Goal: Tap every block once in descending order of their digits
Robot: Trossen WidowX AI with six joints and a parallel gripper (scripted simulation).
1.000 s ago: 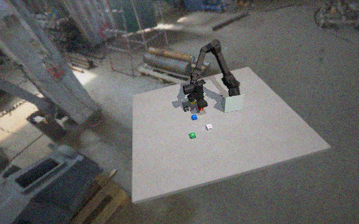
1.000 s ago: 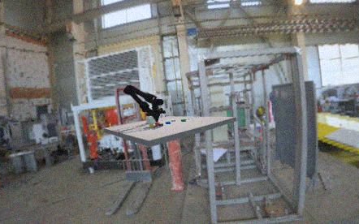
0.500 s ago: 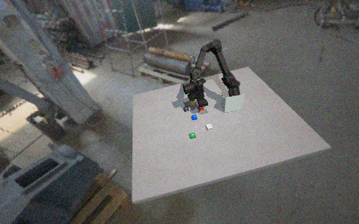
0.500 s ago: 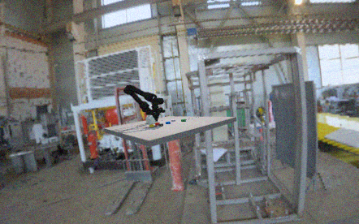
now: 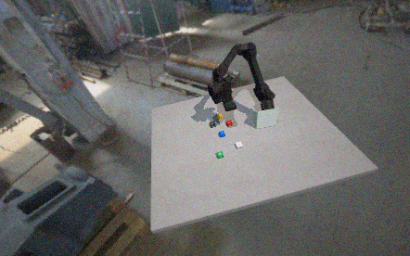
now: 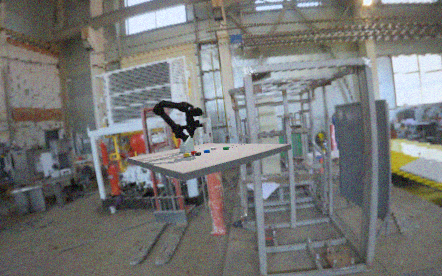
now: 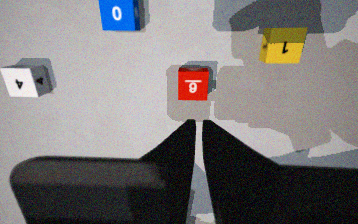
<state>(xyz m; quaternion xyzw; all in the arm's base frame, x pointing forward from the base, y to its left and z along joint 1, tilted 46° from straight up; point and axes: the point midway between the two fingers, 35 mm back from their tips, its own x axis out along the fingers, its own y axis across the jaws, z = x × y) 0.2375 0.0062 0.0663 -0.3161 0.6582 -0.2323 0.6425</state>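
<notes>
My gripper tip is 30 mm past the white block, 190 mm to the right of it and 110 mm above it. The rest, counted from my gripper tip: red block (10 mm behind, 110 mm below); then yellow block (40 mm ahead, 80 mm to the right, 110 mm below); then blue block (50 mm ahead, 80 mm to the left, 110 mm below).
</notes>
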